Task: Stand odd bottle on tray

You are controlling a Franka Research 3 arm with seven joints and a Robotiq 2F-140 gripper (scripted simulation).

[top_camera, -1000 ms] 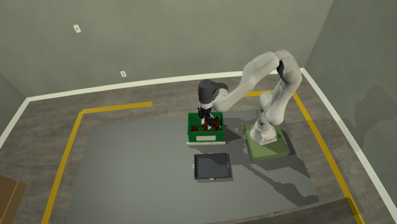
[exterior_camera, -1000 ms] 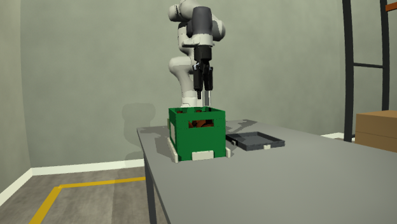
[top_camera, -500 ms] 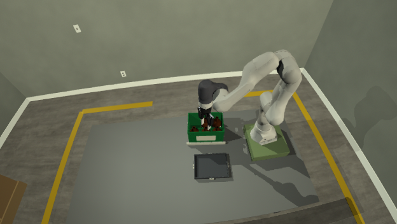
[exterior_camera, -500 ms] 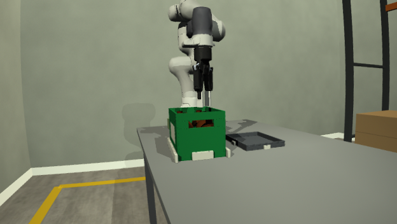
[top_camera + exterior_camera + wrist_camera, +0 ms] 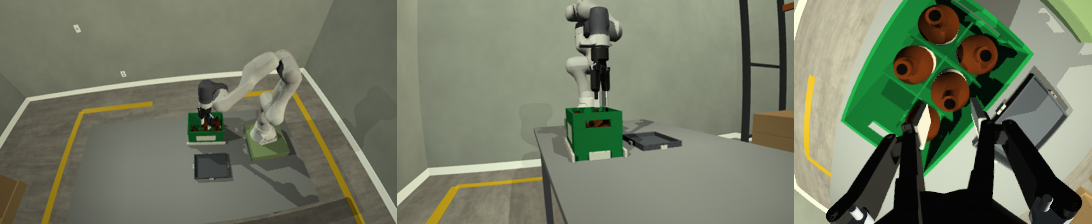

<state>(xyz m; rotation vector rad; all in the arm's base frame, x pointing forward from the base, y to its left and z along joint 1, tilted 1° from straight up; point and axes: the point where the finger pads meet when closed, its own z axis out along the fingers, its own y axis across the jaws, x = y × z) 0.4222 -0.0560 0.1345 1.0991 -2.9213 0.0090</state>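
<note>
The green crate is 50 mm to the right of my hand and 130 mm below it. Round my hand: dark grey tray 10 mm behind, 240 mm to the left, 200 mm below.
</note>
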